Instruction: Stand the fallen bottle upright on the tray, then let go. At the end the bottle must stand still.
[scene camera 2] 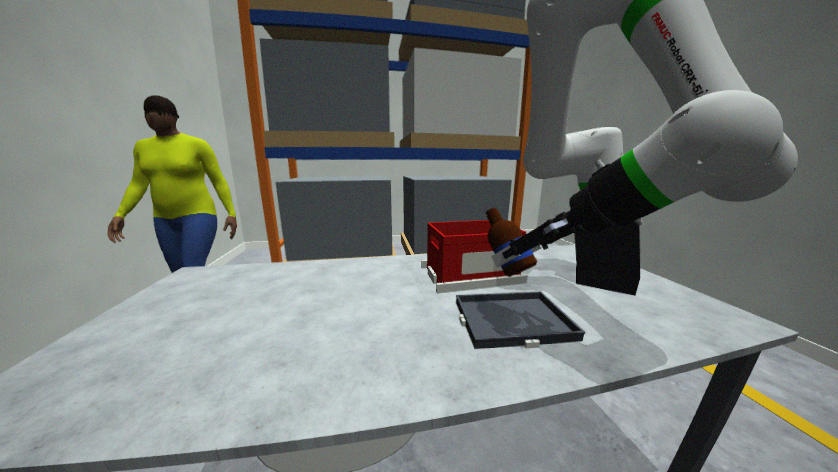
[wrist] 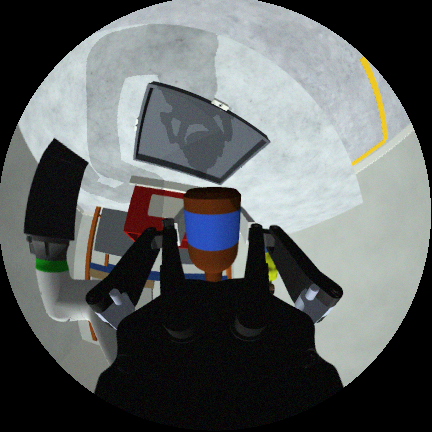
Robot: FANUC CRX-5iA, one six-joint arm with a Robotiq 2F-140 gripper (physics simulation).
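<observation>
A brown bottle [scene camera 2: 505, 234] [wrist: 212, 230] with a blue band is held in the air, neck up and tilted to the left in the scene view, its base lower right. My gripper [scene camera 2: 511, 250] [wrist: 211, 214] is shut on the bottle at its blue band, with one finger on each side in the wrist view. The arm reaches in slanting down from the right. The dark tray [scene camera 2: 527, 340] [wrist: 177, 170] lies flat on the table, in front of and lower than the bottle, with a shadow across its floor. The bottle and the tray are apart.
A red crate [scene camera 2: 442, 257] [wrist: 136, 210] stands behind the bottle on the table [scene camera 2: 263, 351], with white strips along its foot. Small white blocks touch the tray's edges. A shelf rack [scene camera 2: 258, 134] and a person in yellow [scene camera 2: 175, 175] are beyond the table.
</observation>
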